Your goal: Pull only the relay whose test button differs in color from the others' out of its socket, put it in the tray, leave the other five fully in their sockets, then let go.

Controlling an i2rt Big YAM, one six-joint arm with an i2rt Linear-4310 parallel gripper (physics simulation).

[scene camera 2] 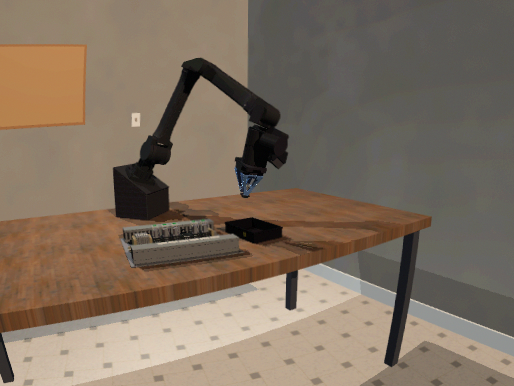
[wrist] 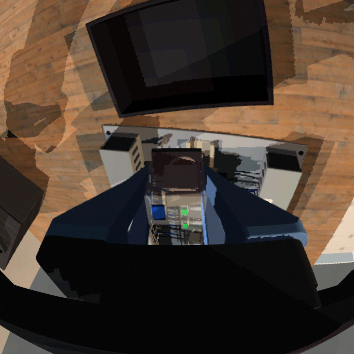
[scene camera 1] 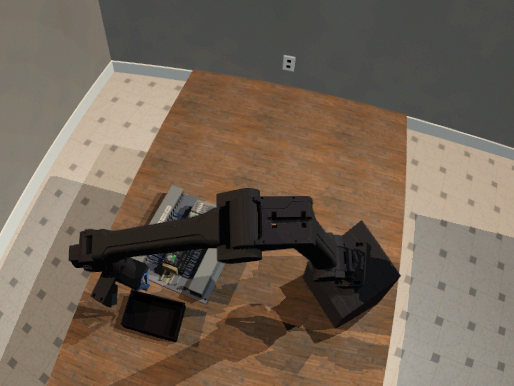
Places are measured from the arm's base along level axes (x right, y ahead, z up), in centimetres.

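Where they show: gripper, fingertip midpoint: [scene camera 2: 244, 193] [wrist: 175, 173] [scene camera 1: 143, 284]; arm's base, origin of the base link: [scene camera 2: 139, 177] [scene camera 1: 350, 264].
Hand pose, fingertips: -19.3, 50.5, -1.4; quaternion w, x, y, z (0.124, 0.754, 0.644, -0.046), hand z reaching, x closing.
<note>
Each offset is from my fingertips to the top centre of the thing, as dx, dy, dz. "spot": to the spot under its first point.
My gripper [scene camera 1: 145, 286] [scene camera 2: 245, 193] [wrist: 175, 173] is shut on a clear-cased relay with a blue test button @(-0.3, +0.3, +3.3) [wrist: 158, 212]. The relay's dark base faces the wrist camera. It hangs well above the table, near the tray-side end of the relay board [scene camera 1: 206, 280] [scene camera 2: 185, 251] [wrist: 250, 143]. Green test buttons @(+12.8, -2.9, -7.3) [wrist: 185, 212] of relays on the board show beyond the held relay in the wrist view. The arm and fingers hide part of the socket row. The black open tray @(-4.4, -1.7, -10.7) [scene camera 1: 152, 315] [scene camera 2: 265, 235] [wrist: 200, 55] stands beside the board's end, with no relay visible inside.
Grey wire ducts @(+22.9, +6.8, -9.9) [wrist: 282, 182] run along both long sides of the board. A tan end block @(spot: +10.3, -1.6, -13.9) [scene camera 1: 169, 273] stands at the board's end nearest the tray. The arm's black base [scene camera 1: 340, 305] [scene camera 2: 140, 197] stands on the wooden table.
</note>
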